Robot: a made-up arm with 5 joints.
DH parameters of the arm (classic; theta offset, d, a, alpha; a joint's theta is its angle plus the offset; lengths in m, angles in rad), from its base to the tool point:
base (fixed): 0 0 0.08 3.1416
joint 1: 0 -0.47 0.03 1.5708
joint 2: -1.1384 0 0.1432 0
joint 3: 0.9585 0 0.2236 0
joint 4: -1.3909 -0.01 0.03 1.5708
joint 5: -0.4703 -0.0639 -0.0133 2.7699
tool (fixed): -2.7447 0.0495 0 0
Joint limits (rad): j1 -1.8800..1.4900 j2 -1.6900..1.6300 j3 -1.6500..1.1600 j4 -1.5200..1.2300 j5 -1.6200..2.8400
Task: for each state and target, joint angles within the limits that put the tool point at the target. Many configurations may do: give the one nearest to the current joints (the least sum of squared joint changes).
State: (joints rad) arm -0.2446 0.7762 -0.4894 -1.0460 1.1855
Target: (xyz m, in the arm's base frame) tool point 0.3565 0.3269 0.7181
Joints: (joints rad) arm -0.9443 0.5473 -0.7151 -0.4914 1.1651
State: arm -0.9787 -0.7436 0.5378 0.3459 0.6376
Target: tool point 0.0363 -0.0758 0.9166
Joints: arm -0.6897 -1.1089 -0.3551 0.0326 0.7152
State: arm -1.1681 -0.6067 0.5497 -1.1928 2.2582
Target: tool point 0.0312 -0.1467 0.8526
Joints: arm -1.1255 -1.1958 -0.0942 -0.9345 2.2568
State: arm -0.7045 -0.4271 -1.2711 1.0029 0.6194
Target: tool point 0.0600 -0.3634 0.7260
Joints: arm -1.4294 -1.2293 -1.3803 0.4545 0.8122
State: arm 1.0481 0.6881 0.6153 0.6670 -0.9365
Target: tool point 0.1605 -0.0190 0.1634
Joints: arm 0.2755 1.1388 0.6929 0.5638 -1.1182
